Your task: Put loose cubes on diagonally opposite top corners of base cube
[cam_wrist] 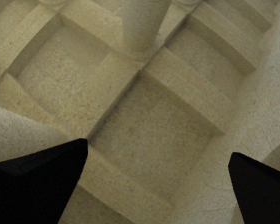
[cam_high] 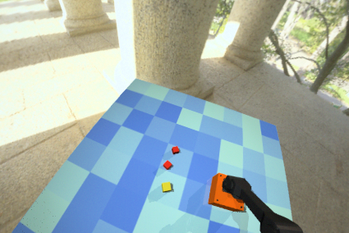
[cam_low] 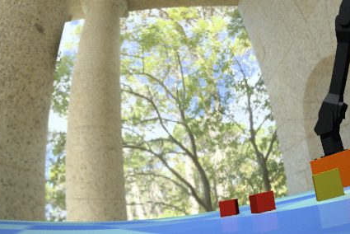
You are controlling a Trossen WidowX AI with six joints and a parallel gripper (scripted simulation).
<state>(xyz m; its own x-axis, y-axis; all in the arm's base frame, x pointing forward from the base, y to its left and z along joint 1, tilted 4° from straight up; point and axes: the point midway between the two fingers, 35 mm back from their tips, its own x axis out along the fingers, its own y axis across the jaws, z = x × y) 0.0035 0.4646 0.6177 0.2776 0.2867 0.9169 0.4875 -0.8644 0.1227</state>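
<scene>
My gripper tip is now 700 mm above the yellow base cube, 410 mm to the left of it and 240 mm short of it.
</scene>
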